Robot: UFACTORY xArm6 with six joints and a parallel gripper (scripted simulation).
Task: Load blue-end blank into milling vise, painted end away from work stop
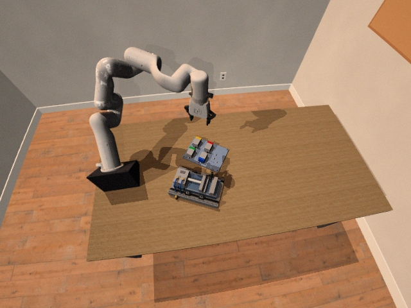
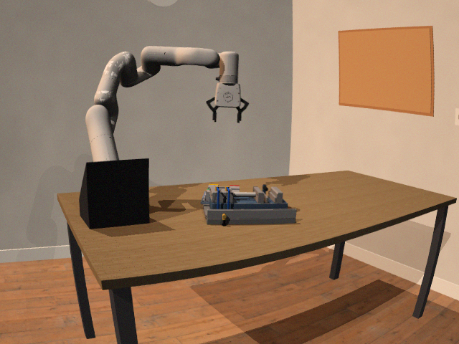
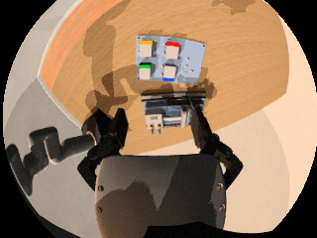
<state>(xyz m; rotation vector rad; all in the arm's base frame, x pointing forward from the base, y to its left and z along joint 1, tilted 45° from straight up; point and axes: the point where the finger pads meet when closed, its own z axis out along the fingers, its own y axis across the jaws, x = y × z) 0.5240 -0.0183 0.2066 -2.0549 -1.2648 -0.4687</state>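
The blue-ended blank is 10 mm ahead of my hand, 60 mm to the right of it and 300 mm below it. The rest, counted from my hand: green-ended blank (60 mm behind, 10 mm to the right, 300 mm below); then yellow-ended blank (10 mm behind, 60 mm to the left, 300 mm below); then red-ended blank (60 mm ahead, 10 mm to the left, 300 mm below).
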